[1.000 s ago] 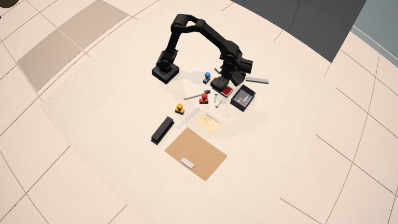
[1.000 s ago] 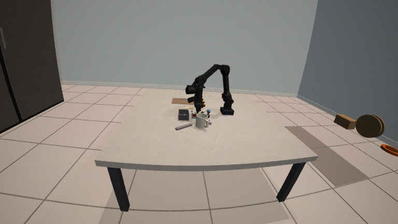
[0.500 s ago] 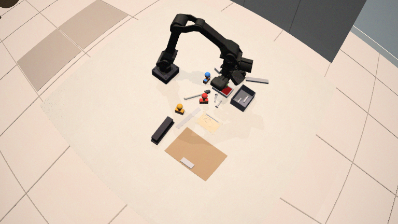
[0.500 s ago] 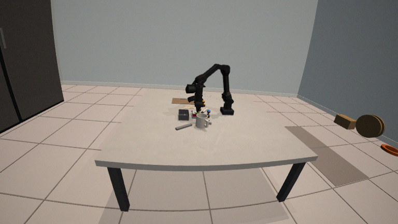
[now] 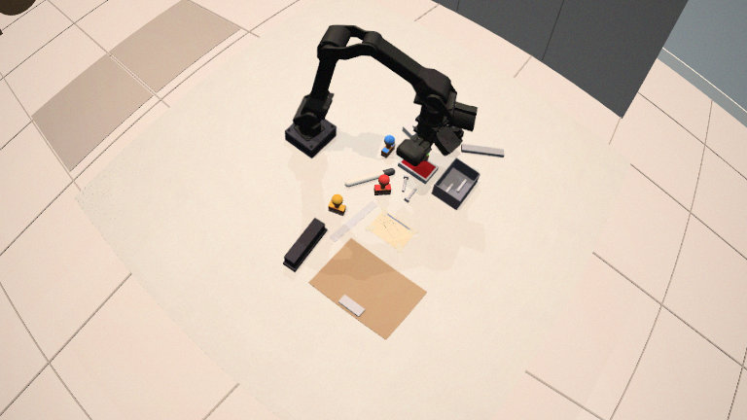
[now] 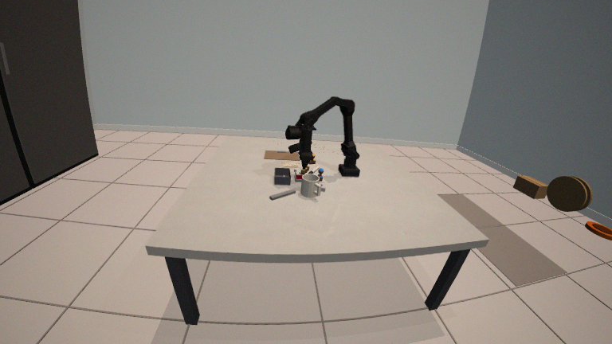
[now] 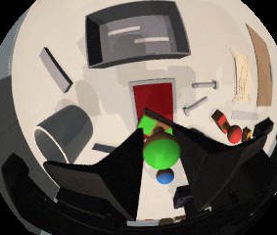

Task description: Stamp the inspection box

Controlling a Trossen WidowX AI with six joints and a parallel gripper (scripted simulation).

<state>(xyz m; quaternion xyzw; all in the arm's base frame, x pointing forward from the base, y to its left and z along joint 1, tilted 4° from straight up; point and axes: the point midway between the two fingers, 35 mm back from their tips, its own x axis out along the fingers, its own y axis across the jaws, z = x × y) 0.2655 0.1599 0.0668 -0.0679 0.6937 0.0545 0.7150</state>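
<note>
Right now the cream card is 80 mm ahead of my gripper tip, 180 mm to the right of it and 70 mm below it. The rest, counted from my gripper tip: blue-knobbed stamp 90 mm behind, 30 mm to the right, 50 mm below; green-knobbed stamp 10 mm below; red ink pad 60 mm below.
</note>
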